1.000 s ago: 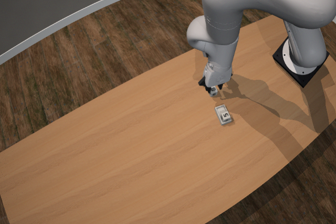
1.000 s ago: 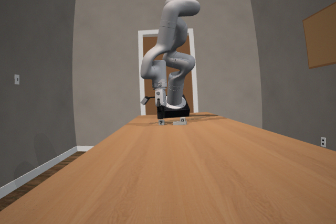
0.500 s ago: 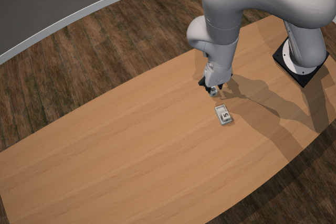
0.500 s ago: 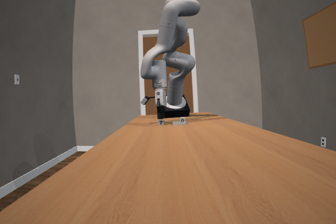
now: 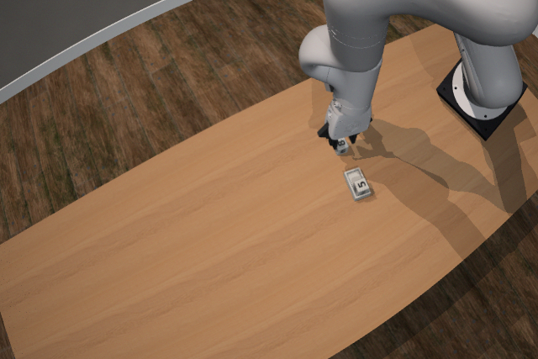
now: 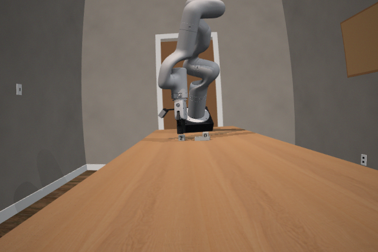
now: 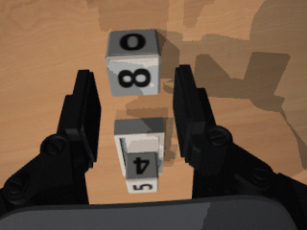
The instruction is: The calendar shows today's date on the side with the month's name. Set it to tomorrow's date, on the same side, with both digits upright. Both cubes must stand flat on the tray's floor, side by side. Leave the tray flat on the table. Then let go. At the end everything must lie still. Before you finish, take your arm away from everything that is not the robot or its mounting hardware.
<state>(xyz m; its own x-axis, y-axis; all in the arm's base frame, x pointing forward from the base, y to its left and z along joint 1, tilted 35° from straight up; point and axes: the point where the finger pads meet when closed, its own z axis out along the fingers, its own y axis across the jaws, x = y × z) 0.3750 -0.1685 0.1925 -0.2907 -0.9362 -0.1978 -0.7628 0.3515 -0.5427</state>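
Right now my hand is 40 mm above the white digit cube. Round my hand: calendar tray (100 mm to the left, 50 mm below, 40 mm ahead).
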